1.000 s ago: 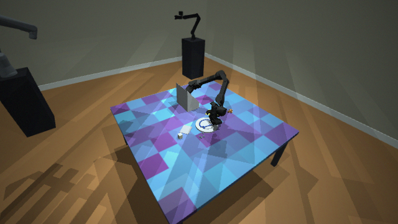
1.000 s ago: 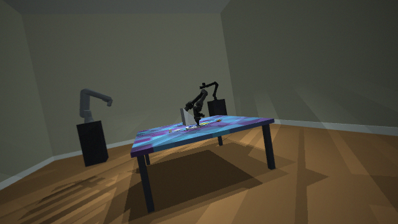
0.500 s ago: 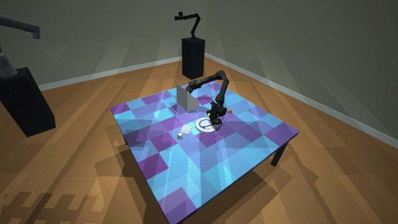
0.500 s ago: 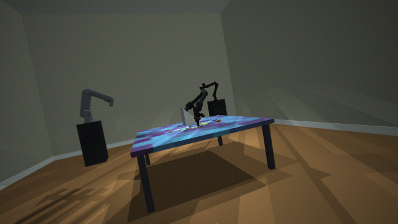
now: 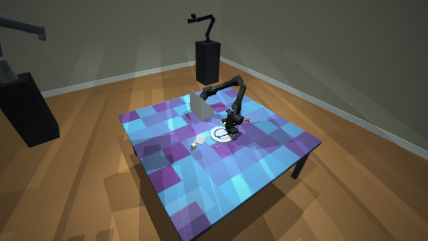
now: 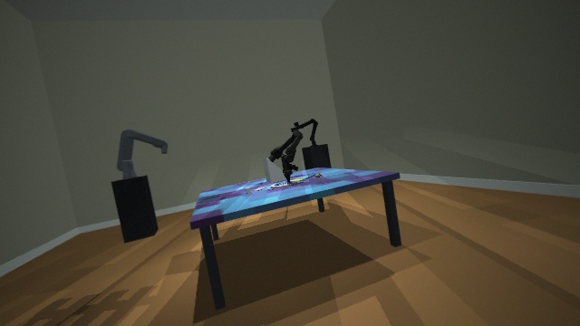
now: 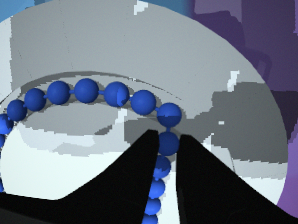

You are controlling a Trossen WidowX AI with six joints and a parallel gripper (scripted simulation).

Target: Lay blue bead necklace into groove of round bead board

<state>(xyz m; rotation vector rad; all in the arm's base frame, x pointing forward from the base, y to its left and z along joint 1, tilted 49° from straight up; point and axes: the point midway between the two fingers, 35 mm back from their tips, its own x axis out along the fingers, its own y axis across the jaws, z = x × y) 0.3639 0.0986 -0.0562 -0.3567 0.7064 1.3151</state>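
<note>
Right now my gripper tip is 4 cm to the left of the round white bead board, 4 cm past it and 1 cm above it. Round my gripper tip: cream cube: 31 cm to the right, 5 cm behind; then yellow patch: 14 cm behind, 12 cm to the left, 1 cm below; then flat grey square: 22 cm to the right, 10 cm behind, 1 cm below.
</note>
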